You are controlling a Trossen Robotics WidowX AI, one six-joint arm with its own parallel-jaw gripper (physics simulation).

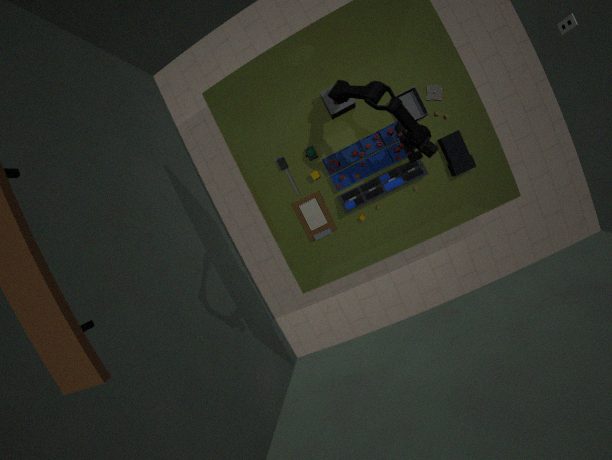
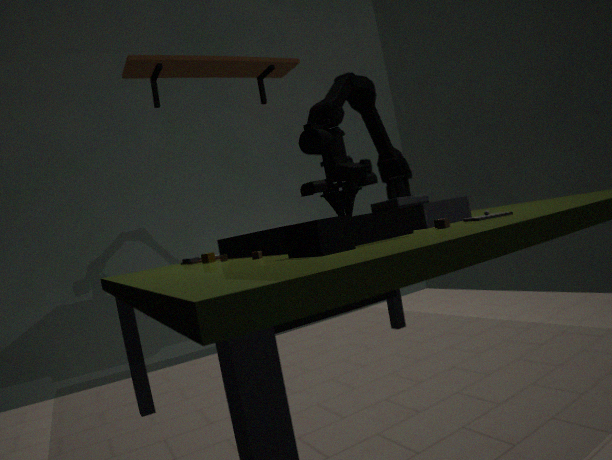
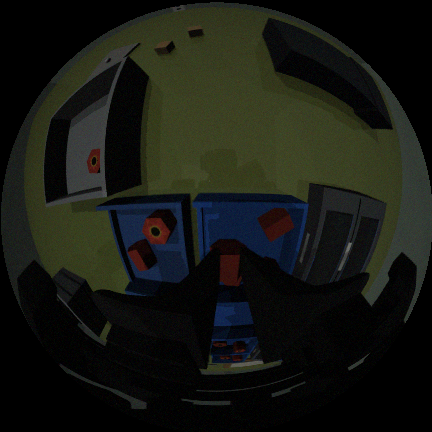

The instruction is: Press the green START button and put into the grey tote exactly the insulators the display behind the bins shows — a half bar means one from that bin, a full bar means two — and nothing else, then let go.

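Places are measured from the arm's base along level axes (x up, y left, z back), in metres.
Pixels of known places: gripper, fingertip midpoint: [image 1: 404, 144] [image 3: 229, 253]; arm's base, origin of the base link: [image 1: 339, 96] [image 2: 400, 199] [image 3: 68, 309].
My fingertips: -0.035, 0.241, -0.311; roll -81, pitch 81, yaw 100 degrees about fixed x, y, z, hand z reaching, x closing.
Note:
Ahead of a thing's pixels: the offset from my fingertips to its top centre, as dx, dy, dz. "spot": to the spot under its first point.
My gripper [image 2: 345, 214] [image 3: 229, 253] points down at the right-hand end of the blue bins [image 1: 378, 159] [image 3: 250, 199], shut on a red insulator @(+0.003, -0.012, -0.002) [image 3: 230, 267]. Another red insulator @(-0.019, +0.016, -0.040) [image 3: 276, 224] lies in the same bin; the neighbouring bin holds two insulators, one @(-0.018, -0.003, +0.058) [image 3: 159, 227] with a yellow ring. The grey tote @(+0.006, +0.079, +0.173) [image 1: 412, 106] [image 3: 82, 130] holds one red, yellow-ringed insulator @(-0.018, +0.053, +0.132) [image 3: 94, 161]. The green button @(-0.007, -0.458, +0.101) [image 1: 311, 152] stands left of the bins. The dark display @(spot: +0.005, -0.213, -0.175) [image 1: 372, 190] behind the bins shows blue bars: a short one at the left, a short and a longer one near the middle.
A black box @(+0.008, +0.244, -0.113) [image 1: 456, 153] [image 3: 325, 65] stands right of the bins. A grey plate @(-0.032, +0.231, +0.212) [image 1: 434, 92] and small tan blocks @(-0.032, +0.209, +0.105) [image 3: 165, 48] lie near the tote. A brown framed board @(spot: -0.042, -0.628, -0.170) [image 1: 296, 211], a long-handled tool @(spot: -0.029, -0.621, +0.098) [image 1: 282, 163] and a yellow block @(-0.009, -0.469, -0.017) [image 1: 315, 175] lie left of the bins.

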